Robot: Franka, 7 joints.
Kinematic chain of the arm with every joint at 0, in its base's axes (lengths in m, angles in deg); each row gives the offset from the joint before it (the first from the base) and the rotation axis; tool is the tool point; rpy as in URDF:
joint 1: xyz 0 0 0.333 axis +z
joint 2: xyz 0 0 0 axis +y
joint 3: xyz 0 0 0.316 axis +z
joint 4: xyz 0.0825 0 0 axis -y
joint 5: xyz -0.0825 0 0.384 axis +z
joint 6: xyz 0 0 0 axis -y
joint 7: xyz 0.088 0 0 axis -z
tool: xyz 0 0 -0.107 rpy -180 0 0
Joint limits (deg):
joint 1: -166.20..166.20
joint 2: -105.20..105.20
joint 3: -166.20..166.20
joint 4: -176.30..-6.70
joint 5: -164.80..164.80
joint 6: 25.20..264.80
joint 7: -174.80..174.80
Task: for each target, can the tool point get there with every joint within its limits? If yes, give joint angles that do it. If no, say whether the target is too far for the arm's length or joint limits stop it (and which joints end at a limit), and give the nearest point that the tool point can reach.
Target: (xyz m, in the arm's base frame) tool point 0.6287 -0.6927 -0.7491
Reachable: no: too far | nearest point 0.3970 -0.4374 -0.2629 | short by 0.596 m
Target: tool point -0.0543 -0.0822 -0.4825
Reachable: no: joint limits stop it (at a limit: joint 2) | nearest point -0.0764 -0.1157 -0.3407 | short by 0.147 m
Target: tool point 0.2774 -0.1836 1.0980
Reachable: yes | joints -49.95 6.64 2.80 -29.54 -73.96 179.10 77.13
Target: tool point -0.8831 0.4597 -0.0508
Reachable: no: too far | nearest point -0.7100 0.3696 0.0244 | short by 0.209 m
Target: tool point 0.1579 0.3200 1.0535
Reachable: yes | joints 59.58 2.36 22.89 -35.41 103.98 190.51 18.96
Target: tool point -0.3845 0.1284 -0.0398
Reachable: yes | joints 54.99 -83.47 139.85 -128.61 -106.63 118.58 105.62
